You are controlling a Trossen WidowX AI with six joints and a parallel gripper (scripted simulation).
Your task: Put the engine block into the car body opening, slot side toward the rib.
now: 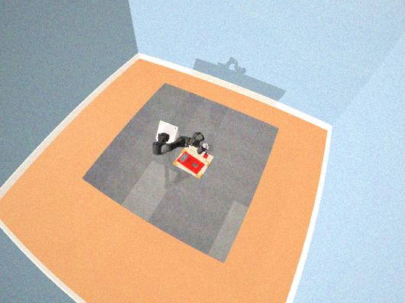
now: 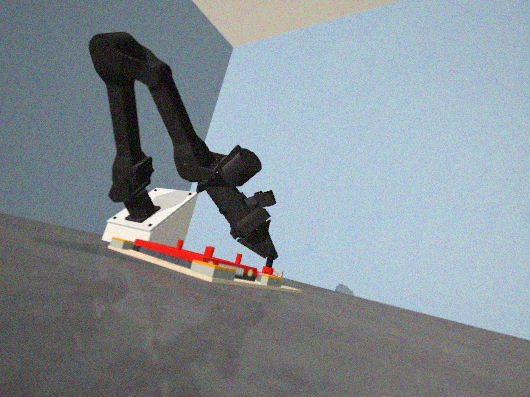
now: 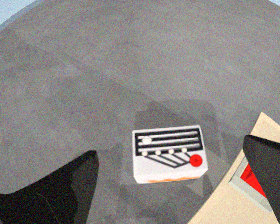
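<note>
The engine block lies 10 mm ahead of my gripper tip, 10 mm to the left of it and 40 mm below it. From my gripper tip the other things lie so: cream base plate 30 mm behind, 160 mm to the right, 40 mm below.
</note>
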